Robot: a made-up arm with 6 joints. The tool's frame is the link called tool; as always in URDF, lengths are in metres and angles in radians. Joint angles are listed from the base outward. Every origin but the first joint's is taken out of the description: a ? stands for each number. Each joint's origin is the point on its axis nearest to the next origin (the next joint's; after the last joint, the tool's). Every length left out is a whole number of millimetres.
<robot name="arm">
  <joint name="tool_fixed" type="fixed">
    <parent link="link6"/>
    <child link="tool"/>
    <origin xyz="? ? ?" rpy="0 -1.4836 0"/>
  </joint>
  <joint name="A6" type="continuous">
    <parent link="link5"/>
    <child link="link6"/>
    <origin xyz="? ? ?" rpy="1.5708 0 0"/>
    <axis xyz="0 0 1"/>
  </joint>
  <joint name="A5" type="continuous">
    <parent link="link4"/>
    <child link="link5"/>
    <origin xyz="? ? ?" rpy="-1.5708 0 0"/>
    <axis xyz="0 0 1"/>
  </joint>
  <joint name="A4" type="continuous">
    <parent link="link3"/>
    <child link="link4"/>
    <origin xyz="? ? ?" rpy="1.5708 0 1.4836"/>
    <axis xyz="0 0 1"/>
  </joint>
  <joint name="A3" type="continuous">
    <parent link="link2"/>
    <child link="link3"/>
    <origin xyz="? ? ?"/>
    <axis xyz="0 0 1"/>
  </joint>
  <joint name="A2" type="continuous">
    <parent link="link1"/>
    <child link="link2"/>
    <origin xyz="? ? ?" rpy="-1.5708 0 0"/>
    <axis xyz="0 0 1"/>
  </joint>
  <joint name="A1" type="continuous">
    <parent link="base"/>
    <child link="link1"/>
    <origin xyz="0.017 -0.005 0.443"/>
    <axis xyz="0 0 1"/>
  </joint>
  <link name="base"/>
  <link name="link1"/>
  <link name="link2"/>
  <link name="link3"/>
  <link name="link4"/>
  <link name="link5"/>
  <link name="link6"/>
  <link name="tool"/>
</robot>
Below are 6 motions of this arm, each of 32 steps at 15 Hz.
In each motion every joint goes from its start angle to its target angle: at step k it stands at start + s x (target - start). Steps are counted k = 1, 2, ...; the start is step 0. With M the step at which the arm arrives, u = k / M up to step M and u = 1 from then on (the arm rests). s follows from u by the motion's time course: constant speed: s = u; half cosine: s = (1 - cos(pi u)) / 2; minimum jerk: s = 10 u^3 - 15 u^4 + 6 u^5.
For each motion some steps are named. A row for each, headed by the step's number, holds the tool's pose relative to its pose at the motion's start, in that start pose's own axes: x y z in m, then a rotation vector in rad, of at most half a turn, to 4 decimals.
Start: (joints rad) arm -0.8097 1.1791 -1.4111 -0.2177 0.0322 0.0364
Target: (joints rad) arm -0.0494 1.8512 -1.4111 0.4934 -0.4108 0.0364
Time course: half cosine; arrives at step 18
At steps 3, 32:
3: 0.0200 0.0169 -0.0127 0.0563 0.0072 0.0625
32: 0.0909 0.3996 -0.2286 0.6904 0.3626 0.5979

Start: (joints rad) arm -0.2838 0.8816 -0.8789 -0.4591 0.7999 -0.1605
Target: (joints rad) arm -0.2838 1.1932 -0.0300 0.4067 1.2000 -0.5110
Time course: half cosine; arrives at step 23
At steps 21, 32:
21: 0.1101 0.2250 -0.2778 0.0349 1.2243 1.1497
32: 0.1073 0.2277 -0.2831 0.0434 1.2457 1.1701

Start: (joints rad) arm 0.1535 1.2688 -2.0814 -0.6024 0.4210 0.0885
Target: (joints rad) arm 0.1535 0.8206 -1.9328 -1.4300 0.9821 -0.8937
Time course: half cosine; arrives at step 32
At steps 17, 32:
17: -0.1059 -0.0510 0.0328 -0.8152 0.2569 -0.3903
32: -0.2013 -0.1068 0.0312 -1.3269 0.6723 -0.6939

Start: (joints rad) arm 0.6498 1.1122 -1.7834 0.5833 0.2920 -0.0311
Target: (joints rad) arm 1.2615 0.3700 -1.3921 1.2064 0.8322 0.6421
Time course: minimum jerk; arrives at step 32
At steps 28, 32:
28: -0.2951 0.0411 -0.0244 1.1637 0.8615 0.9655
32: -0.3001 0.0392 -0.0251 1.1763 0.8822 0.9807

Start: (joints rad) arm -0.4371 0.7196 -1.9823 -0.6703 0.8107 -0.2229
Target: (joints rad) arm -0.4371 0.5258 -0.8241 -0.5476 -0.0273 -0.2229
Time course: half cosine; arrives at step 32
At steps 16, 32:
16: 0.0361 0.1281 -0.0808 -0.1344 -0.0880 0.2459
32: 0.0102 0.2412 -0.2086 -0.1483 -0.1434 0.5087

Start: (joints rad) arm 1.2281 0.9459 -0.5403 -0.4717 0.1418 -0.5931
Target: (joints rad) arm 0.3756 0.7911 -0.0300 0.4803 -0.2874 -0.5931
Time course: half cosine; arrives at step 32
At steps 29, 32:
29: -0.0814 0.0778 -0.2454 1.2652 0.4971 -0.6019
32: -0.0852 0.0822 -0.2490 1.2899 0.5105 -0.6263

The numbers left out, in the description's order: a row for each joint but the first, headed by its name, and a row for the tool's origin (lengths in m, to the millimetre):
tool: -0.029 -0.018 0
A6: -0.012 -0.086 0
A5: -0.019 0.007 0
A4: 0.316 -0.029 0
A3: -0.369 -0.061 0
A2: 0.015 -0.016 0

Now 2 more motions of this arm.
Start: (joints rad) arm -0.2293 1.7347 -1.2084 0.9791 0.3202 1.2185
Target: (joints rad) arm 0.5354 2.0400 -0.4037 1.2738 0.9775 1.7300
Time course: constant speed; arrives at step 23
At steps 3, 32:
3: 0.0288 -0.0768 -0.0051 0.1043 0.0047 -0.2402
32: -0.1092 -0.4528 0.0173 0.6471 -0.7721 -1.5022

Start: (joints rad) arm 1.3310 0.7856 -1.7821 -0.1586 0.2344 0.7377
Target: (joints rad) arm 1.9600 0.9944 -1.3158 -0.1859 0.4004 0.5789
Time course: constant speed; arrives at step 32
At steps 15, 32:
15: 0.0677 -0.0515 -0.1360 0.0825 0.4535 -0.0095
32: 0.0661 -0.0362 -0.3154 0.0569 0.9840 0.1022

